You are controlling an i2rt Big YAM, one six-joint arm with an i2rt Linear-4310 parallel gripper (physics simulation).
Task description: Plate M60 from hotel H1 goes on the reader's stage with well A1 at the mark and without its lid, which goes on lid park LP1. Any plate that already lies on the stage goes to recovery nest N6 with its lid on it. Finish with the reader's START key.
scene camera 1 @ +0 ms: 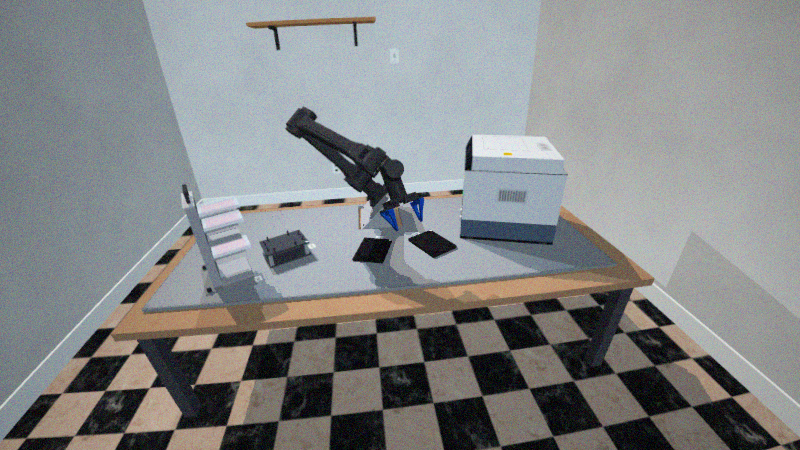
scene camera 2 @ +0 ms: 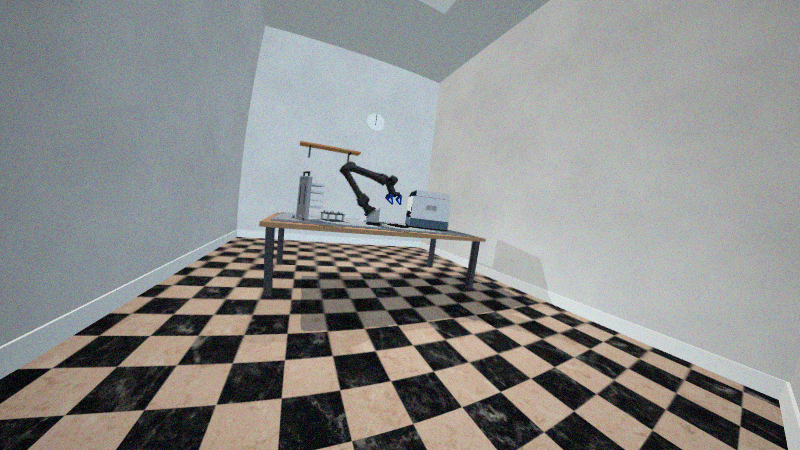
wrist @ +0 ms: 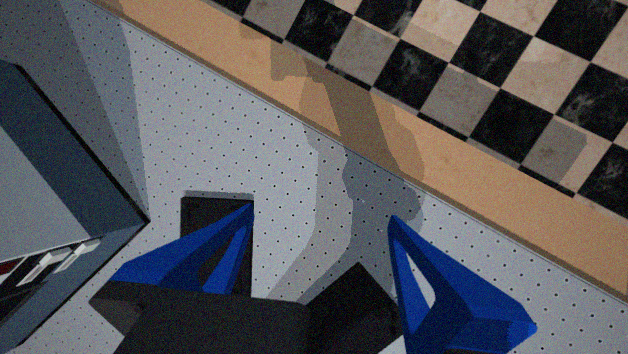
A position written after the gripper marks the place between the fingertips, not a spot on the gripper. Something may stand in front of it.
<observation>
The gripper (scene camera 1: 409,226) is open, with nothing in its grasp. Also in view: a plate reader (scene camera 1: 546,191).
The gripper also shows in the wrist view (wrist: 319,215). The plate reader also shows in scene camera 2 (scene camera 2: 416,205) and in the wrist view (wrist: 43,224).
</observation>
